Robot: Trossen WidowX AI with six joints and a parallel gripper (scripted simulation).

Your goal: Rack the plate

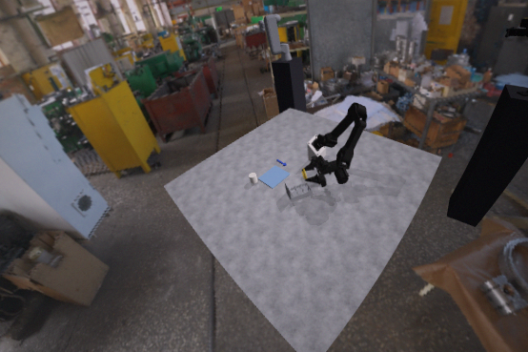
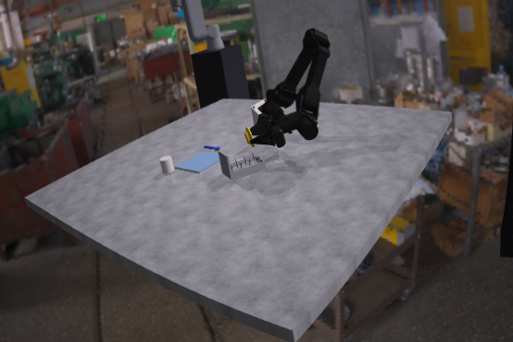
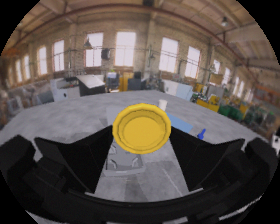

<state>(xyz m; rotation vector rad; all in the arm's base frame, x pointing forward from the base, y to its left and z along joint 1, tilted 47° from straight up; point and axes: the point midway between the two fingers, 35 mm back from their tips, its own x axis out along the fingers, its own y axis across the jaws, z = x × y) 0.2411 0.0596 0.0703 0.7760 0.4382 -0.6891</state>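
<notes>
Right now my gripper tip is 50 mm short of the dish rack and 70 mm above it. From my gripper tip the other things lie so: yellow plate (10 mm to the left); then light blue mat (20 mm ahead, 200 mm to the right, 90 mm below); then blue spoon (100 mm behind, 230 mm to the right, 90 mm below).
</notes>
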